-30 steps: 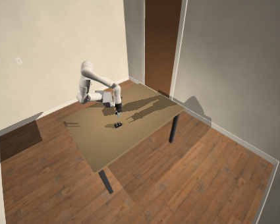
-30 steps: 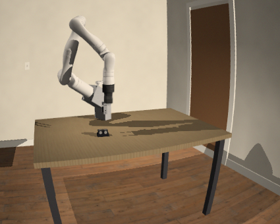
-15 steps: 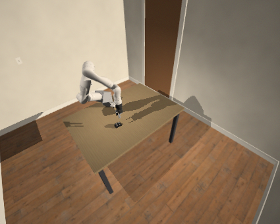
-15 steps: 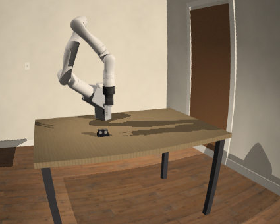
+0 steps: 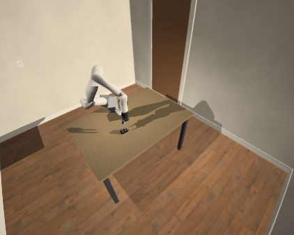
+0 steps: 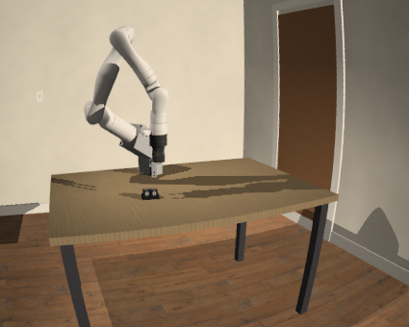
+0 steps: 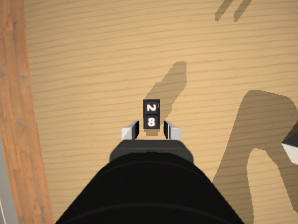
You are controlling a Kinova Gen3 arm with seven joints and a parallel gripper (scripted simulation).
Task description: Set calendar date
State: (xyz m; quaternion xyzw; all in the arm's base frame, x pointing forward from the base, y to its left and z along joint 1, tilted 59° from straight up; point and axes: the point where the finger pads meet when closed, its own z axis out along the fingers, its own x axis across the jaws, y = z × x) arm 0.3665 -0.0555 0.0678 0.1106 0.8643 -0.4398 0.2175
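Now: hand 9 cm above the dark cube. Also, from my hand: dark tray (1 cm behind, 1 cm to the right, 11 cm below).
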